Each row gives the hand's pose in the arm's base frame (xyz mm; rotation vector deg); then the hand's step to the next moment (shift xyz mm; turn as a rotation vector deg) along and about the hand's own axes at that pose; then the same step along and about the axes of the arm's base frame.
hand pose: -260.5 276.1 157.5 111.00 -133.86 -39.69
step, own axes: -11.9 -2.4 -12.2 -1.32 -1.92 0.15
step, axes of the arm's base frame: 8.5 7.0 13.2 2.03 1.05 -0.47
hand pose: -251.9 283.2 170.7 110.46 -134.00 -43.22
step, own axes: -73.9 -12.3 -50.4 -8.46 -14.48 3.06
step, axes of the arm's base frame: 44.6 49.5 60.9 14.38 7.17 -5.70
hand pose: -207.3 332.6 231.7 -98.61 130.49 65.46
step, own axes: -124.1 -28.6 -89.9 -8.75 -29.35 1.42
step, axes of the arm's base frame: 103.5 44.1 107.9 27.77 4.98 -12.00
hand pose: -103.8 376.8 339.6 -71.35 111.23 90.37
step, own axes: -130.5 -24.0 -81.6 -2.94 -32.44 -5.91
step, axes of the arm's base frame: 112.0 -21.1 106.2 28.84 -4.07 -15.73
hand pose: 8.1 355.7 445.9 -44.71 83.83 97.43
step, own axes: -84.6 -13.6 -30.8 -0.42 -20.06 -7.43
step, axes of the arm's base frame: 56.0 -42.0 58.2 17.00 -6.04 -11.50
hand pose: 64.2 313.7 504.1 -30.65 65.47 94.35
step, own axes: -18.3 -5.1 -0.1 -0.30 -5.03 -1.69
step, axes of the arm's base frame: 11.6 -8.8 12.2 4.37 -1.46 -2.65
